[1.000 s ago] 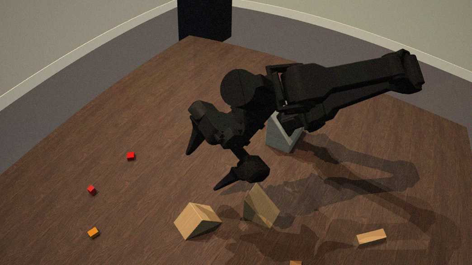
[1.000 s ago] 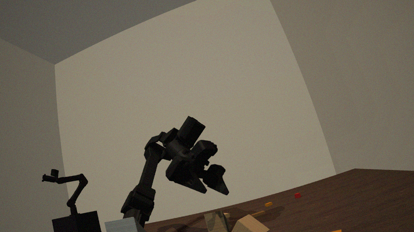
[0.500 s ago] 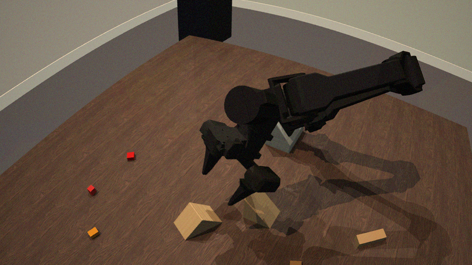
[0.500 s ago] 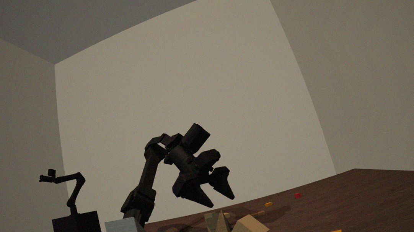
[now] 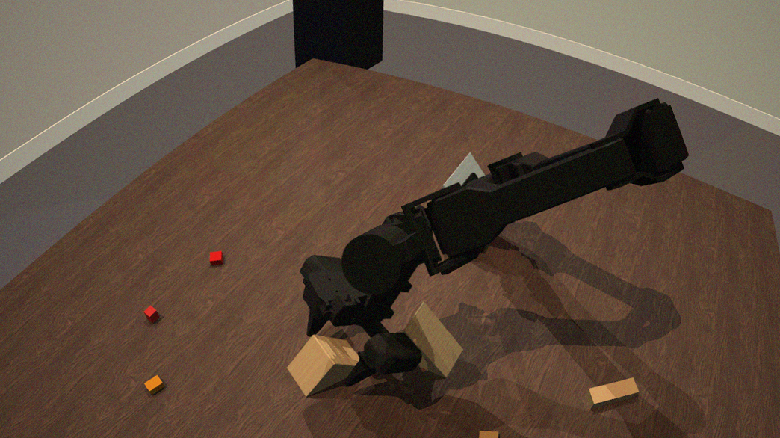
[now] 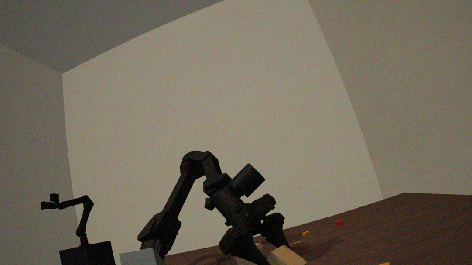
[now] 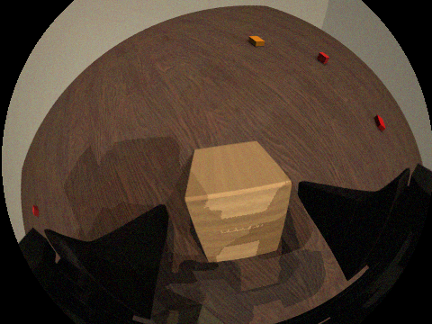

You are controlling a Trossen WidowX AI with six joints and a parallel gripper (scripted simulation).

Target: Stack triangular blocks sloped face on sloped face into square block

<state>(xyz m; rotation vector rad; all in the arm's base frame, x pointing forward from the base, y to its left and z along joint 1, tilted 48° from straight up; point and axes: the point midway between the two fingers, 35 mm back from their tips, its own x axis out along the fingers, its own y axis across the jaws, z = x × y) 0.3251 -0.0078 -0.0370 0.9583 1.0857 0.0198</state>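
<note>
Right now my gripper tip is right at the tan triangular block. Also, from my gripper tip: tan wooden triangular block: 90 mm behind, 90 mm to the left; tan plank: 140 mm behind, 360 mm to the left, 10 mm below.
</note>
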